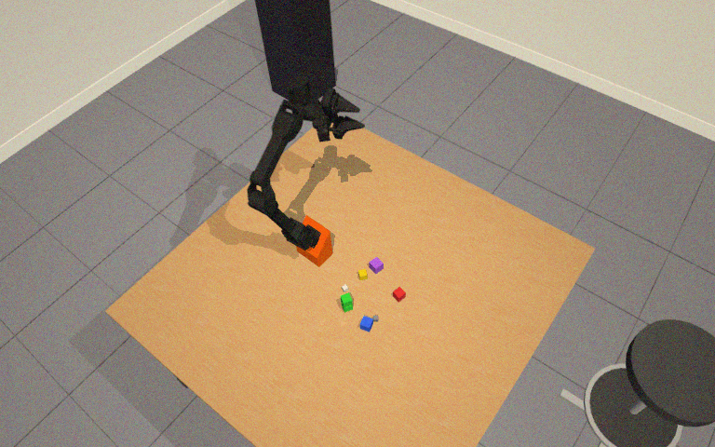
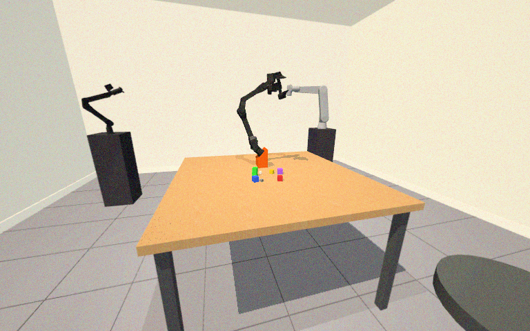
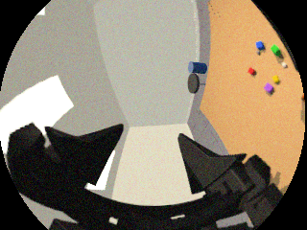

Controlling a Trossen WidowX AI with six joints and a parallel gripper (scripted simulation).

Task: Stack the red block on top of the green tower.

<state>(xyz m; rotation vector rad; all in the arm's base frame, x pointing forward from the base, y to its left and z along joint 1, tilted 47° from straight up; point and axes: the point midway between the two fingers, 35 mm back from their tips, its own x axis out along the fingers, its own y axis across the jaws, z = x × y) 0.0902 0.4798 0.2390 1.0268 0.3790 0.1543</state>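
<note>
Right now the red block is 61 cm below my gripper tip, 24 cm ahead of it and 11 cm to the right of it. The rest, counted from my gripper tip: blue block 61 cm below, 27 cm to the right, 23 cm ahead; then yellow block 61 cm below, 13 cm to the right, 9 cm ahead; then purple block 61 cm below, 11 cm ahead, 7 cm to the right.
</note>
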